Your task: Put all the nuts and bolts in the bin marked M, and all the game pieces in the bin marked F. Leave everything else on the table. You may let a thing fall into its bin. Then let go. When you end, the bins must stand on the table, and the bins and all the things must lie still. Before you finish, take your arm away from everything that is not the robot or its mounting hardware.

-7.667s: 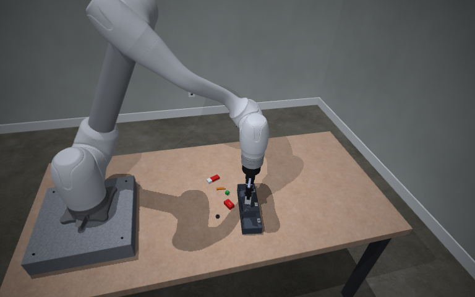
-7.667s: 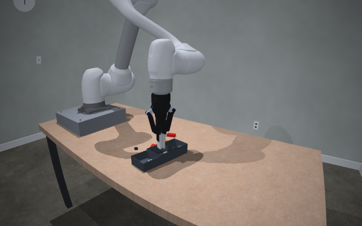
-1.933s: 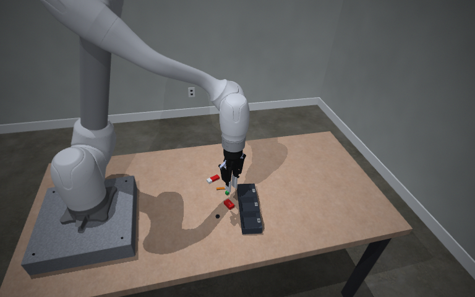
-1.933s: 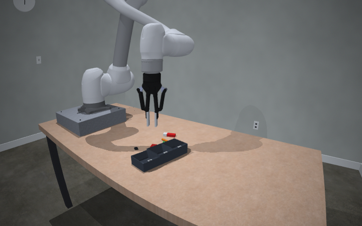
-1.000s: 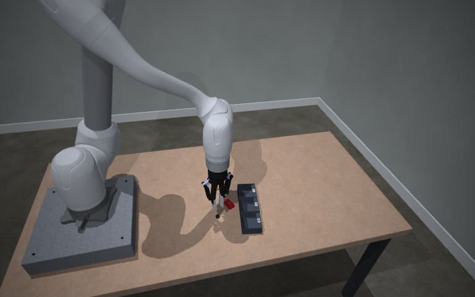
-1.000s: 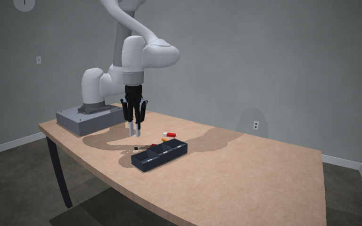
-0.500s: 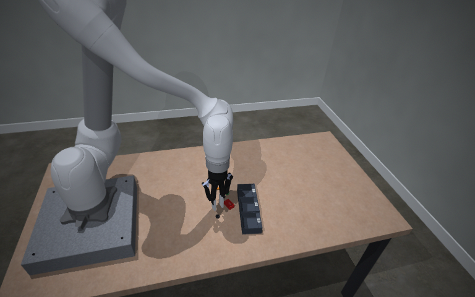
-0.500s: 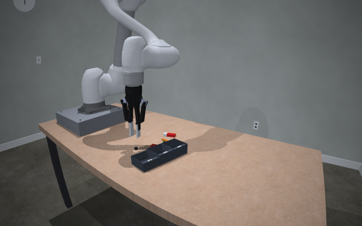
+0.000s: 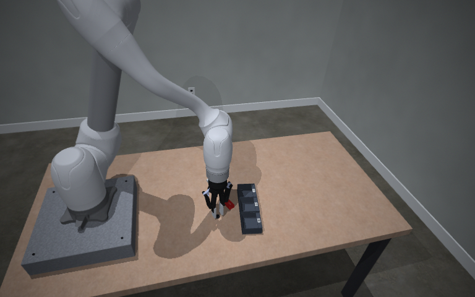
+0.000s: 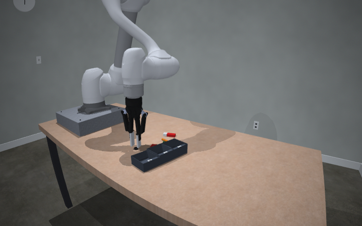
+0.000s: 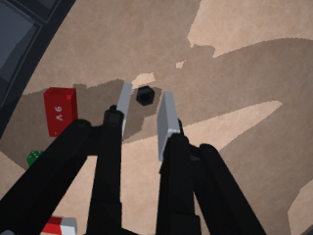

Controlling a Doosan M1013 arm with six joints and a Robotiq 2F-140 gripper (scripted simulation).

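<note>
My gripper is now 5 cm above the black nut. Also, from my hand: red block (5 cm ahead, 7 cm to the left, 4 cm below); then dark three-compartment bin (14 cm ahead, 3 cm to the left, 3 cm below); then green die (5 cm ahead, 14 cm to the left, 4 cm below).
</note>
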